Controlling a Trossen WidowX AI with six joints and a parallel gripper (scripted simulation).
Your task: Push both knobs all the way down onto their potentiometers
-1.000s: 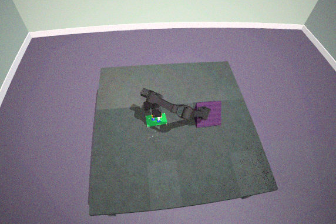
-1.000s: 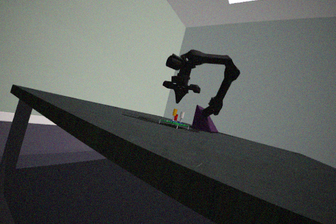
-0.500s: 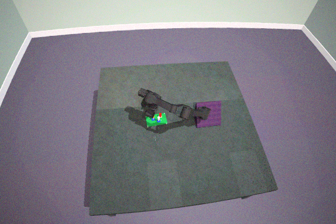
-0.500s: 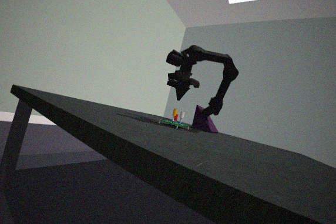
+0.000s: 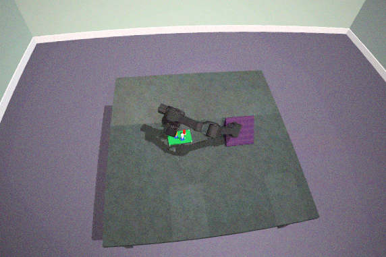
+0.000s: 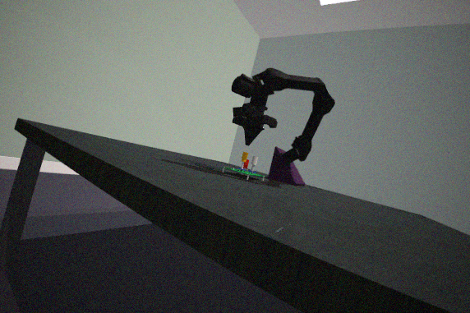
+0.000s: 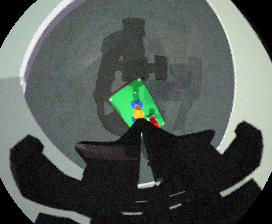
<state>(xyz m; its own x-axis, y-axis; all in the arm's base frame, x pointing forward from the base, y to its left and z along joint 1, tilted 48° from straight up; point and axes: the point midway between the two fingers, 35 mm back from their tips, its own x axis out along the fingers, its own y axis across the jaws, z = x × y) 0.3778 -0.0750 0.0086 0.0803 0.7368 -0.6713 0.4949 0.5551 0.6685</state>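
My gripper tip is now 4 cm above the orange knob. Also, from my gripper tip: red knob (6 cm below, 6 cm behind, 2 cm to the right).
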